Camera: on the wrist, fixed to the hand. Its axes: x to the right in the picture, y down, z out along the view.
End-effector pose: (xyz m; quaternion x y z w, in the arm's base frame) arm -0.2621 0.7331 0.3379 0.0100 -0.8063 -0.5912 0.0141
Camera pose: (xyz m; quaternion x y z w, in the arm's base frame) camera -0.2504 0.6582 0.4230 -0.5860 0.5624 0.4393 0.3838
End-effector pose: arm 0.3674 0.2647 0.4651 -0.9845 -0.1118 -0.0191 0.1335
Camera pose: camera 0.3718 0.1818 0.5432 -0.6252 -0.7655 -0.1325 0.0752
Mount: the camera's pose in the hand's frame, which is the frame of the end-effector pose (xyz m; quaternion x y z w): -0.0083 0.0586 -0.0974 -0.0096 0.0247 -0.7000 0.7137
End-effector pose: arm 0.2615 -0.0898 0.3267 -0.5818 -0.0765 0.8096 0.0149
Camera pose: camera 0.3600 -0.1383 0.2959 -0.3818 -0.4692 0.5523 0.5736
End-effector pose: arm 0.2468 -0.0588 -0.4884 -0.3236 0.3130 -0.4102 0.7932
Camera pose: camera 0.1950 -0.0501 -0.5895 -0.4475 0.0204 -0.8529 0.2681
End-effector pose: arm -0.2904 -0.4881 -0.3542 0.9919 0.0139 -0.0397 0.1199
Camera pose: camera -0.2892 -0.5219 -0.2454 0.6980 0.7076 -0.0876 0.0670
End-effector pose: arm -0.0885 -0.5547 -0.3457 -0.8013 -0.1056 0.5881 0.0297
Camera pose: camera 0.0094 -0.6061 -0.3181 -0.5128 -0.6412 0.3781 0.4278
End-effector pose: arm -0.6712 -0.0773 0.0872 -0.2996 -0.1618 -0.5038 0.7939
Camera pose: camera -0.6267 -0.1153 -0.0106 -0.0957 -0.3007 -0.9242 0.2151
